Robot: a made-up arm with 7 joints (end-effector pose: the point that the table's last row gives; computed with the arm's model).
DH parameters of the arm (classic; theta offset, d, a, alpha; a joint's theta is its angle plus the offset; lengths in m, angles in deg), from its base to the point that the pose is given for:
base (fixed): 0 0 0 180
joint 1: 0 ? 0 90
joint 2: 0 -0.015 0 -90
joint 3: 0 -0.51 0 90
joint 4: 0 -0.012 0 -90
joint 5: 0 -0.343 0 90
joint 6: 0 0 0 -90
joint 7: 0 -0.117 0 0
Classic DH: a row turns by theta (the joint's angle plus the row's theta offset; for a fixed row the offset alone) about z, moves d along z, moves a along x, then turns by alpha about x.
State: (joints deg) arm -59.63 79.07 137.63 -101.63 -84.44 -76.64 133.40
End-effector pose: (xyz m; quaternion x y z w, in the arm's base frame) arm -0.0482 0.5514 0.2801 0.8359 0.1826 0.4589 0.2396
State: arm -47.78 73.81 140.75 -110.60 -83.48 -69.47 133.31
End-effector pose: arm 0.0470 0.5031 0.2886 0.7904 0.1366 0.5019 0.3234
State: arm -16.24 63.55 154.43 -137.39 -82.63 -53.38 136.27
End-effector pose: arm 0.2002 0.2631 0.2883 0.6346 0.0732 0.4807 0.6007
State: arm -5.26 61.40 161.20 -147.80 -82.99 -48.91 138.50
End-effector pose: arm 0.1982 0.1673 0.2991 0.5843 0.0800 0.4133 0.6938
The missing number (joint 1, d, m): -0.378
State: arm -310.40 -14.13 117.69 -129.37 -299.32 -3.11 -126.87
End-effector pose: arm 0.2947 0.1182 0.6261 0.2033 -0.4354 -0.3640 0.7979
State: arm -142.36 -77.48 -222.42 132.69 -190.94 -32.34 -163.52
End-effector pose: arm 0.2894 0.0368 0.2097 -0.3398 0.4675 -0.8160 0.0107
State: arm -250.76 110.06 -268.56 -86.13 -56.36 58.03 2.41
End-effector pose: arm 0.1878 -0.6254 0.0991 -0.2207 0.1651 0.9522 0.1316
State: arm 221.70 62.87 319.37 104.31 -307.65 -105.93 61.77
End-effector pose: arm -0.5640 0.1667 0.4356 0.2532 0.9179 0.1655 0.2568
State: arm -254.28 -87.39 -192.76 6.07 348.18 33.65 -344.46
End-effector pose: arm 0.2171 0.9207 0.3143 0.2852 0.3783 -0.6876 0.5503
